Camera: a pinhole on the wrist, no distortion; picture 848 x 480 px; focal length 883.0 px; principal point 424.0 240.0 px. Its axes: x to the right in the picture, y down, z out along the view. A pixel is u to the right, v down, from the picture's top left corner.
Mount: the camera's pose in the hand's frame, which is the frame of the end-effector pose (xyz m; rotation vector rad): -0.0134 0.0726 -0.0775 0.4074 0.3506 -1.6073
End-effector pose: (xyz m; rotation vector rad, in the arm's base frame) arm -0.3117 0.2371 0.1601 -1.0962 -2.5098 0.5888
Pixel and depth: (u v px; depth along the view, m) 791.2 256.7 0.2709
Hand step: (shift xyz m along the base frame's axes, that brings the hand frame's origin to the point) -0.1251 -0.1413 -0.0236
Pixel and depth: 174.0 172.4 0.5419
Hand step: -0.1925 -0.1893 -0.3972
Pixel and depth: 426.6 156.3 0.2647
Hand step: -0.0674 -0.1052 -0.1176
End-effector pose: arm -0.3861 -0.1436 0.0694 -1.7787 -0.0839 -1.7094
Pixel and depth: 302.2 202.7 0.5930
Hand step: 0.3529 0.3611 0.0283
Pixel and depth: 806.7 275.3 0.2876
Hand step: 0.0199 0.2014 0.0565
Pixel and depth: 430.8 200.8 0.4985
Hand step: 0.2308 0.3249 0.0351
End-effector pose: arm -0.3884 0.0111 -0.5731 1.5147 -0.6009 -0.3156
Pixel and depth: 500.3 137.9 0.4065
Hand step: -0.1900 -0.1839 -0.1667
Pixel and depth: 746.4 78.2 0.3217
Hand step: -0.1322 -0.0842 -0.1957
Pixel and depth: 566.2 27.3 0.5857
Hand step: -0.3267 -0.2407 -0.3169
